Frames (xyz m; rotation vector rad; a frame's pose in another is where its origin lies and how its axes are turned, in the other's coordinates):
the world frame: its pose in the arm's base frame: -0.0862 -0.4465 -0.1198 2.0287 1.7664 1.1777
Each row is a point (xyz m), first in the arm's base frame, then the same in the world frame.
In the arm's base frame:
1: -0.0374 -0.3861 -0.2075
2: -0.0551 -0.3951 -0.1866
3: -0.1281 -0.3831 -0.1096
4: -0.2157 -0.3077 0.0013
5: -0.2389 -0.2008 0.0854
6: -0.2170 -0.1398 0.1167
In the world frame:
1: 0.0156 -0.0339 0.1110
2: 0.0170 -0.0318 0.0823
3: 0.0631 -0.0414 -0.0135
4: 0.1815 -0.0576 -0.1202
5: 0.3148 -0.0509 -0.1553
6: 0.3825 -0.0313 -0.1407

